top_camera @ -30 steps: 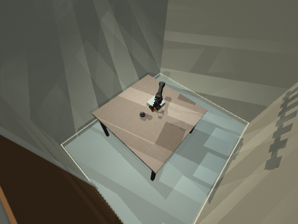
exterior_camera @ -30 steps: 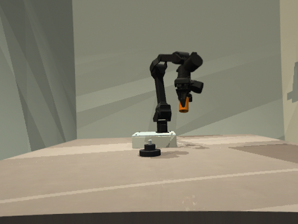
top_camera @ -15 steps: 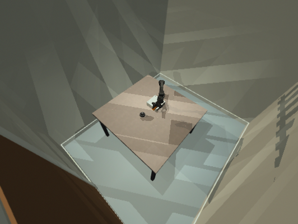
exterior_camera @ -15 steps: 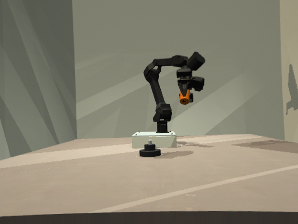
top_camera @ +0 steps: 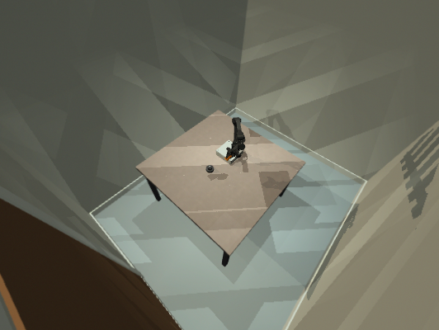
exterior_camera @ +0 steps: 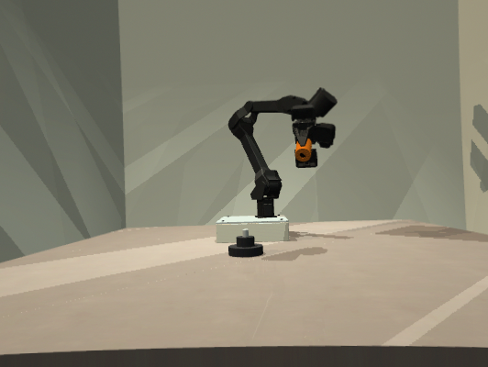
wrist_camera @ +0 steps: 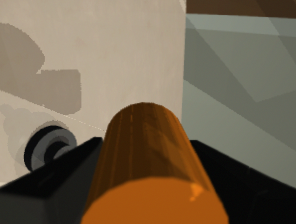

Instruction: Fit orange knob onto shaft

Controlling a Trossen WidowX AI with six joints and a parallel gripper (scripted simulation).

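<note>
My gripper tip is 30 mm past the orange knob, 20 mm below it and 10 mm to the right of it. From my gripper tip the other things lie so: round pedestal: 220 mm below, 170 mm to the right, 40 mm ahead.
</note>
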